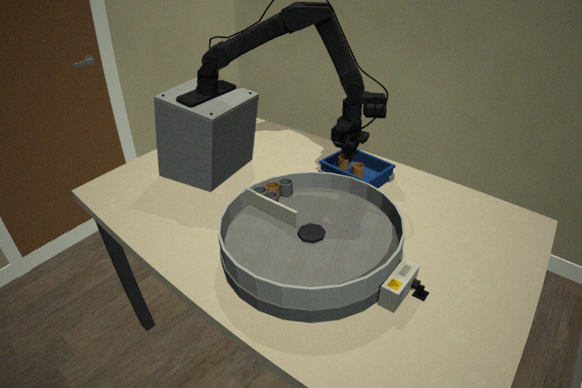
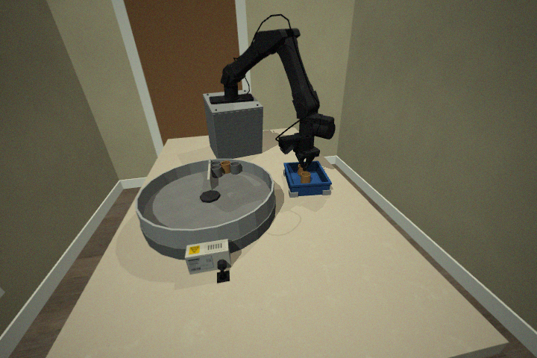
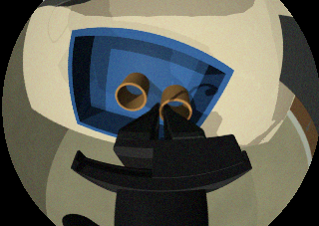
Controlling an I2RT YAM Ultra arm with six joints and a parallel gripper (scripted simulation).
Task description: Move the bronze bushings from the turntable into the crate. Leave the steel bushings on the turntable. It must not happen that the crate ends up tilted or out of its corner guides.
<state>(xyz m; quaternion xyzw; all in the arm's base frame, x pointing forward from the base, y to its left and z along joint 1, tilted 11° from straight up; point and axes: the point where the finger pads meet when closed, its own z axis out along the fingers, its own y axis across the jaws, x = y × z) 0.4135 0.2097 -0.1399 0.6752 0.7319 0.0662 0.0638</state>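
Now: the blue crate 30 mm ahead of my hand, 10 mm to the right of it and 20 mm below it. Round my hand: grey turntable (90 mm ahead, 380 mm to the right).
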